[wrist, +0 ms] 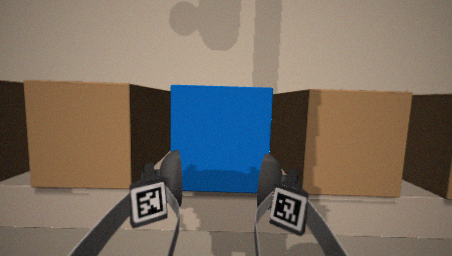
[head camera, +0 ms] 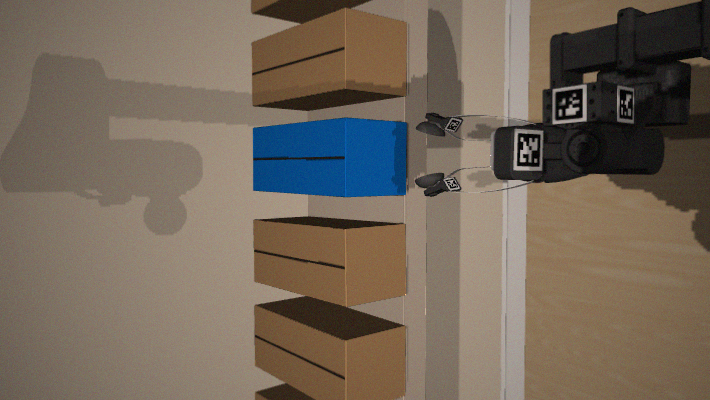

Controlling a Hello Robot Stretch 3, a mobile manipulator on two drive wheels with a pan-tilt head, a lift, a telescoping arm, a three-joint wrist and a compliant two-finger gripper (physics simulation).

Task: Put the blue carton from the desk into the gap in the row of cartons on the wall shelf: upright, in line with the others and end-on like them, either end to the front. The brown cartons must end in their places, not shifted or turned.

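The blue carton [head camera: 325, 157] [wrist: 221, 132] stands upright on the wall shelf [head camera: 415, 280] [wrist: 100, 207], end-on between two brown cartons. Its front end looks level with theirs, with a space on each side of it. The neighbouring brown cartons [head camera: 375, 60] [head camera: 375, 262] [wrist: 80, 135] [wrist: 357, 142] stand upright and end-on. My gripper [head camera: 430, 153] [wrist: 221, 171] is partly open and empty. Its fingertips are apart, a little in front of the blue carton's front end, and do not touch it in the head view.
Another brown carton [head camera: 375, 365] stands further along the row, and parts of more show at the row's ends. The wall [head camera: 125, 300] [wrist: 350, 40] is behind the cartons and carries the arm's shadow. A wooden surface [head camera: 600, 300] lies below my arm, with a pale edge strip [head camera: 516, 250].
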